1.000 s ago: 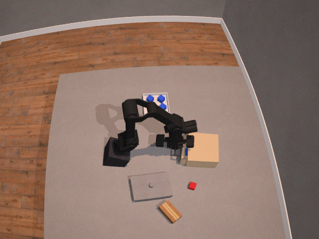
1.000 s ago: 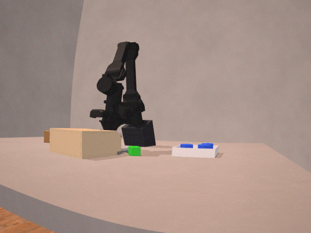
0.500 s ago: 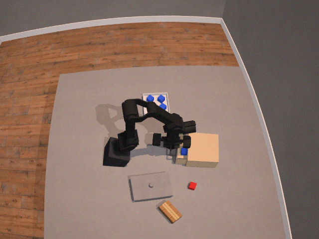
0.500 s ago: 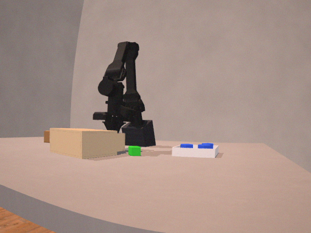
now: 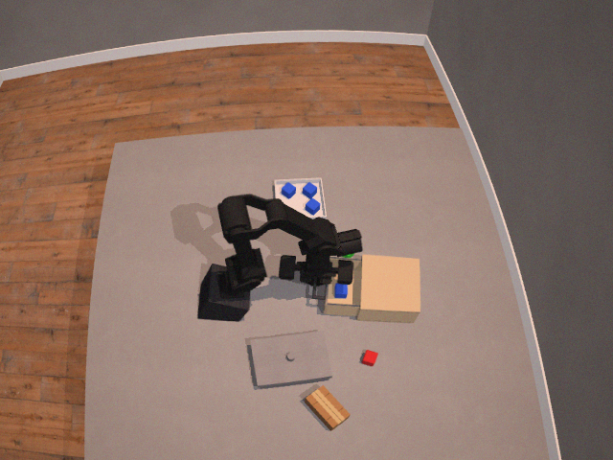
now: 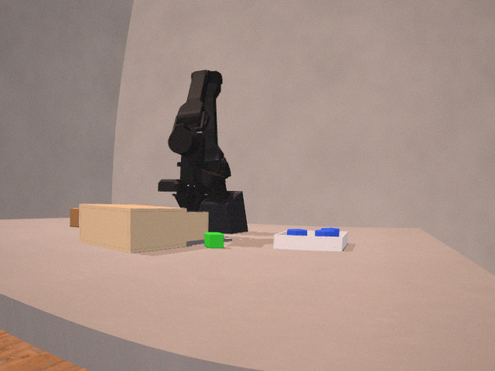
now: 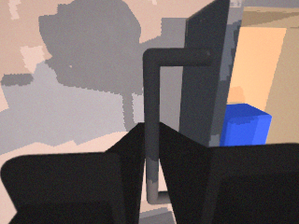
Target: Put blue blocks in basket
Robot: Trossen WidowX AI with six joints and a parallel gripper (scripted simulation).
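Now: hand 290 mm to the right of the white basket, 60 mm above it and 40 mm short of it. Also, from my hand: green block 130 mm ahead, 90 mm to the left, 60 mm below; then tan drawer cabinet 160 mm ahead, 60 mm to the right, 40 mm below; then knobbed lid 190 mm to the right, 120 mm behind, 20 mm below.
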